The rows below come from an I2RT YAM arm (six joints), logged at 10 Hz.
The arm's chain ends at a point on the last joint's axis. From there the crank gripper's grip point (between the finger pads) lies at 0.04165 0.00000 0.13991 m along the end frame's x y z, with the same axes.
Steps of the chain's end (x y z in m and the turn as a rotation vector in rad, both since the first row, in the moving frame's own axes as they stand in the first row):
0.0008, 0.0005, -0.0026, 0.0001, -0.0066, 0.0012
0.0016, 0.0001, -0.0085, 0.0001, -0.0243, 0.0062
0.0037, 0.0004, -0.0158, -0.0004, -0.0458, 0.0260
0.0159, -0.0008, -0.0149, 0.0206, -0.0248, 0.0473
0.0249, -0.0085, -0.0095, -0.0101, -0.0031, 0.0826
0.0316, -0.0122, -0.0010, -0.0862, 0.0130, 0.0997
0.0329, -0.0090, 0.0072, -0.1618, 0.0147, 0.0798
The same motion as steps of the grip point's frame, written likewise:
-0.0001, 0.0005, -0.0023, 0.0001, -0.0066, 0.0012
-0.0018, 0.0003, -0.0075, 0.0001, -0.0243, 0.0062
-0.0028, 0.0015, -0.0140, -0.0004, -0.0458, 0.0260
0.0124, -0.0018, -0.0139, 0.0206, -0.0248, 0.0473
0.0243, -0.0037, -0.0094, -0.0101, -0.0031, 0.0826
0.0326, 0.0040, -0.0022, -0.0862, 0.0130, 0.0997
0.0339, 0.0169, 0.0045, -0.1618, 0.0147, 0.0798

